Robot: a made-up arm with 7 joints. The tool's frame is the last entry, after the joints.
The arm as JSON. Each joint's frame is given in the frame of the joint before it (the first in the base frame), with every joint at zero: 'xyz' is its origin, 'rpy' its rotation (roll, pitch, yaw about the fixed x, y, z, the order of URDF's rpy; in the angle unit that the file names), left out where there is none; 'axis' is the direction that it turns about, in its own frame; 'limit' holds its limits. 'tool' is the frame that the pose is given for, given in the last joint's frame.
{
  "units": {
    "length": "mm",
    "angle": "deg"
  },
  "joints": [
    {
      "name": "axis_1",
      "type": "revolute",
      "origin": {
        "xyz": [
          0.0,
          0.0,
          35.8
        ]
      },
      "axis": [
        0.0,
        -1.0,
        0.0
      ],
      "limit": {
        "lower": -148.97,
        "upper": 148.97
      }
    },
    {
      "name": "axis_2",
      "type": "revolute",
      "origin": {
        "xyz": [
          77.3,
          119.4,
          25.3
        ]
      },
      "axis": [
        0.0,
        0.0,
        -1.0
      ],
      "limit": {
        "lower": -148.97,
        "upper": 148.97
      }
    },
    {
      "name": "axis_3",
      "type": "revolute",
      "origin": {
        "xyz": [
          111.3,
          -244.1,
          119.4
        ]
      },
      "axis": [
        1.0,
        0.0,
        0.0
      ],
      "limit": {
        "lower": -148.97,
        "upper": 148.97
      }
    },
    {
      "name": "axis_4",
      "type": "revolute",
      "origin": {
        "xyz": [
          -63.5,
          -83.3,
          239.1
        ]
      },
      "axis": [
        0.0,
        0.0,
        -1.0
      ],
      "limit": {
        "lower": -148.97,
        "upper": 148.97
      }
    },
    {
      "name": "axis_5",
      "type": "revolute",
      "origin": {
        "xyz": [
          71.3,
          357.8,
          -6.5
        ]
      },
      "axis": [
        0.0,
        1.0,
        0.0
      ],
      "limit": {
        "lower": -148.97,
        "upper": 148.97
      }
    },
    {
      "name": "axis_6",
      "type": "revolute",
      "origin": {
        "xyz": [
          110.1,
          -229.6,
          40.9
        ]
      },
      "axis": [
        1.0,
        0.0,
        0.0
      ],
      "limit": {
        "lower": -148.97,
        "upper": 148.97
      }
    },
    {
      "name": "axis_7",
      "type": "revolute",
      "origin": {
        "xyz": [
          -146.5,
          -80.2,
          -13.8
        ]
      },
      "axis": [
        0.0,
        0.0,
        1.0
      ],
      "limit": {
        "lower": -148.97,
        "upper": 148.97
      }
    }
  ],
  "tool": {
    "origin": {
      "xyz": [
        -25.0,
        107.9,
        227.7
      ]
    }
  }
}
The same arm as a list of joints. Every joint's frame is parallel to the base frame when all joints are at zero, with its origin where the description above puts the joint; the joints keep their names.
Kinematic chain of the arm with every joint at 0, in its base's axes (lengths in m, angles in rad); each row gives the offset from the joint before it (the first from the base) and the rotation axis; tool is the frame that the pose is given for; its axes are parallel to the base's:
axis_1: xyz 0.0000 0.0000 0.0358 axis -y
axis_2: xyz 0.0773 0.1194 0.0253 axis -z
axis_3: xyz 0.1113 -0.2441 0.1194 axis +x
axis_4: xyz -0.0635 -0.0833 0.2391 axis -z
axis_5: xyz 0.0713 0.3578 -0.0065 axis +y
axis_6: xyz 0.1101 -0.2296 0.0409 axis +x
axis_7: xyz -0.1465 -0.0802 -0.0138 axis +z
tool: xyz -0.0250 0.1079 0.2277
Joint limits (rad, base to tool): -2.6000..2.6000 -2.6000..2.6000 -2.6000..2.6000 -2.6000..2.6000 -2.6000..2.6000 -2.6000..2.6000 -2.6000..2.6000

